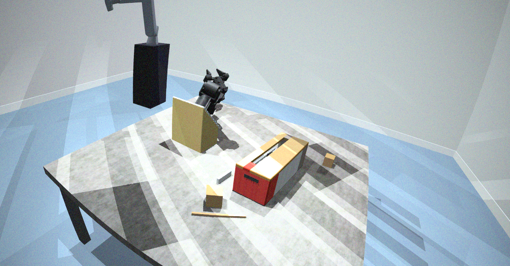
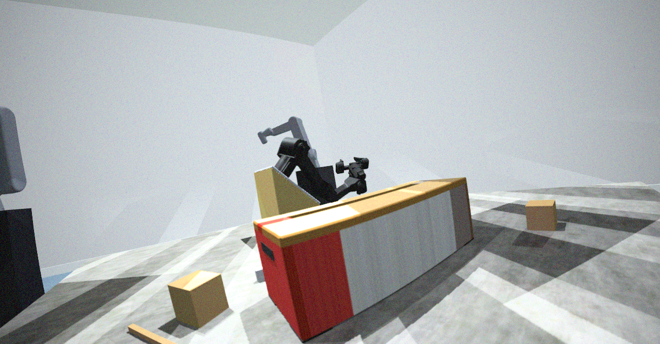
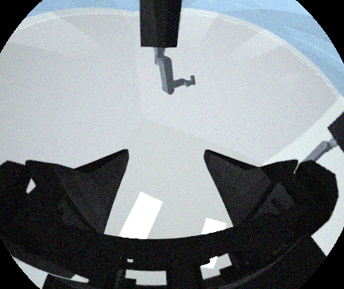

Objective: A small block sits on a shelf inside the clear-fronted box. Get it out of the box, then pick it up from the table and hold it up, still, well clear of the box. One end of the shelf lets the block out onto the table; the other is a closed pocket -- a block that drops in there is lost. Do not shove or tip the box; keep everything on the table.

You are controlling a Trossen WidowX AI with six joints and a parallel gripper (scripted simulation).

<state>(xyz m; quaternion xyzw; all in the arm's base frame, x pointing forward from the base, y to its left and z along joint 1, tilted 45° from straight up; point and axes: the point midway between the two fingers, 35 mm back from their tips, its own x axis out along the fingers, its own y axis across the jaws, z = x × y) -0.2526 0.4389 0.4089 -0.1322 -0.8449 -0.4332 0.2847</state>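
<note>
The long box is 66 cm to the right of my gripper tip, 63 cm ahead of it and 18 cm below it. The rest, counted from my gripper tip: tan cube (94 cm to the right, 53 cm ahead, 21 cm below); then thin wooden stick (100 cm to the right, 58 cm ahead, 24 cm below); then dark bluish block (65 cm ahead, 64 cm to the right, 16 cm below).
</note>
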